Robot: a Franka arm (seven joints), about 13 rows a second.
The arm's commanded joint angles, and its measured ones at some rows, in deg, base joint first. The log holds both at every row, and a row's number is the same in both.
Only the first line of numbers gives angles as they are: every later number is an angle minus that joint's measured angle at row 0.
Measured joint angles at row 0:
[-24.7, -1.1, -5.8, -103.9, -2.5, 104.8, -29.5]
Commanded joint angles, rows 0 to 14:
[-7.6, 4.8, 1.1, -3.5, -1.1, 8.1, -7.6]
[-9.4, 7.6, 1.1, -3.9, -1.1, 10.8, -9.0]
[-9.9, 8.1, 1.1, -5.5, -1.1, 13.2, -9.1]
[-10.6, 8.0, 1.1, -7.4, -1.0, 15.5, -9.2]
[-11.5, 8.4, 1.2, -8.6, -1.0, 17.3, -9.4]
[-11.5, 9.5, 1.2, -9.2, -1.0, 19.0, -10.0]
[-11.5, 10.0, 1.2, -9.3, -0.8, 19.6, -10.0]
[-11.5, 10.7, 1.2, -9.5, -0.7, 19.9, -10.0]
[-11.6, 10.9, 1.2, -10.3, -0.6, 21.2, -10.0]
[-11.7, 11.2, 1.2, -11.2, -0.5, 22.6, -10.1]
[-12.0, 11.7, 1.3, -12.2, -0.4, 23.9, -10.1]
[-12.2, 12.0, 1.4, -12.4, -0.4, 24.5, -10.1]
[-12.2, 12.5, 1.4, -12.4, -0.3, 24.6, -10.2]
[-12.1, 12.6, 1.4, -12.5, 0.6, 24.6, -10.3]
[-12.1, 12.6, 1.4, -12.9, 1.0, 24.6, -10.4]
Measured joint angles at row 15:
[-11.0, 12.9, 0.3, -11.5, -0.2, 23.0, -9.3]
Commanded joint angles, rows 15 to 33:
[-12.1, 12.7, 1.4, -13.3, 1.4, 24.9, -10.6]
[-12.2, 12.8, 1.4, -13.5, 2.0, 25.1, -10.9]
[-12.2, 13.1, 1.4, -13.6, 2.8, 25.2, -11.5]
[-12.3, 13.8, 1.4, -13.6, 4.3, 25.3, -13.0]
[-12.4, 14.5, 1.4, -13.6, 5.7, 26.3, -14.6]
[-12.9, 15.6, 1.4, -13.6, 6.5, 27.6, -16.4]
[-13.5, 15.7, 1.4, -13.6, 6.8, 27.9, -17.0]
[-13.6, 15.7, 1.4, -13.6, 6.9, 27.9, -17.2]
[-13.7, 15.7, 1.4, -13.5, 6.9, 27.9, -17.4]
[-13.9, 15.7, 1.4, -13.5, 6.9, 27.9, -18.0]
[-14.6, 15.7, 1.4, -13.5, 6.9, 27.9, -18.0]
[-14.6, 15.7, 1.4, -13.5, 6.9, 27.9, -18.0]
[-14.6, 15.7, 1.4, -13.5, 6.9, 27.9, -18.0]
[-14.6, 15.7, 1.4, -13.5, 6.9, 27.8, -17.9]
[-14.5, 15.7, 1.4, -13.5, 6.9, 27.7, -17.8]
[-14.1, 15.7, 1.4, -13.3, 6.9, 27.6, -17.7]
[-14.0, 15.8, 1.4, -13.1, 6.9, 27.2, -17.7]
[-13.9, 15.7, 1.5, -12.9, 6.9, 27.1, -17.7]
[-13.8, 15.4, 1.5, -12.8, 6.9, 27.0, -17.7]
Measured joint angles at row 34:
[-13.4, 15.7, 0.8, -12.5, 5.5, 26.5, -16.5]
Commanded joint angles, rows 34 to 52:
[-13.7, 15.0, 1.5, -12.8, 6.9, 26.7, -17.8]
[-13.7, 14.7, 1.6, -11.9, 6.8, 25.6, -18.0]
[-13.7, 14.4, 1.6, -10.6, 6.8, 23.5, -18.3]
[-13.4, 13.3, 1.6, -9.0, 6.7, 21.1, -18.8]
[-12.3, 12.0, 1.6, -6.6, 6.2, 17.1, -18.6]
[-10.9, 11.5, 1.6, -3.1, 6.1, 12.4, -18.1]
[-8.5, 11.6, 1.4, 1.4, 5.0, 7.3, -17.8]
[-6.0, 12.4, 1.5, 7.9, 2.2, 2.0, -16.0]
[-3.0, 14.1, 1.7, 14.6, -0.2, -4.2, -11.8]
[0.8, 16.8, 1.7, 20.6, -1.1, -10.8, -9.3]
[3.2, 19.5, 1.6, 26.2, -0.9, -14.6, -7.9]
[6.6, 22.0, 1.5, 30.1, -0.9, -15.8, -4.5]
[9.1, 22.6, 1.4, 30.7, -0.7, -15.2, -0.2]
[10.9, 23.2, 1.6, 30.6, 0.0, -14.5, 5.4]
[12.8, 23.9, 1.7, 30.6, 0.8, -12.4, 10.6]
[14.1, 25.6, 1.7, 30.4, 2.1, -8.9, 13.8]
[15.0, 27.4, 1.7, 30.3, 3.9, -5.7, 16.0]
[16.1, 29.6, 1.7, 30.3, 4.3, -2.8, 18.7]
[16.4, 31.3, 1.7, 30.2, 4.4, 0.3, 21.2]
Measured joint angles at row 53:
[15.7, 26.9, 2.3, 27.9, 2.9, -3.7, 17.0]
